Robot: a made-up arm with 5 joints.
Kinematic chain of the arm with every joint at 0, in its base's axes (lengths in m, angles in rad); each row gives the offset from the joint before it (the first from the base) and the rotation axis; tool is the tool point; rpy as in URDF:
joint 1: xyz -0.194 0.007 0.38 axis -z
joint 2: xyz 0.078 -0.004 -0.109 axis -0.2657 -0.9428 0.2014
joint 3: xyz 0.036 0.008 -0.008 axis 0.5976 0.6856 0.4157
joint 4: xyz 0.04 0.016 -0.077 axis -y
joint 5: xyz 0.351 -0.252 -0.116 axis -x
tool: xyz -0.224 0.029 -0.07 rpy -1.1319 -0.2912 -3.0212
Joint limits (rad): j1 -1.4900..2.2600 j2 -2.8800..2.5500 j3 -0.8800..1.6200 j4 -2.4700..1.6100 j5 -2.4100..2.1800
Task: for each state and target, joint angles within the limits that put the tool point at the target. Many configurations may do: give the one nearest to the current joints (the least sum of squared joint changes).
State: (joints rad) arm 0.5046 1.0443 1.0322 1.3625 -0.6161
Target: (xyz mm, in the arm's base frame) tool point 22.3 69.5 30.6
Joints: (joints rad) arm 0.2785 0.2332 1.6200 0.9905 -0.9688
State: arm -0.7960 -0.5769 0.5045 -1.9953 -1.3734
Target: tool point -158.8 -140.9 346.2
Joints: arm -1.0850 -1.4026 0.5426 -2.1172 -0.7682
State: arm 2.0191 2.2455 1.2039 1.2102 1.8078
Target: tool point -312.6 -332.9 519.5
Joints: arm 2.1151 2.0534 1.5137 1.3155 2.0333
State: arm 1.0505 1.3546 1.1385 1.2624 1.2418
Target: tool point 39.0 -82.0 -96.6
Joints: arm 0.6779 0.5069 1.6200 0.6591 1.1817
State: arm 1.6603 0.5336 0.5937 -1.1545 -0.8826
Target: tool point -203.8 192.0 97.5
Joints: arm 1.6827 -0.4464 1.0018 -1.1544 -0.3083
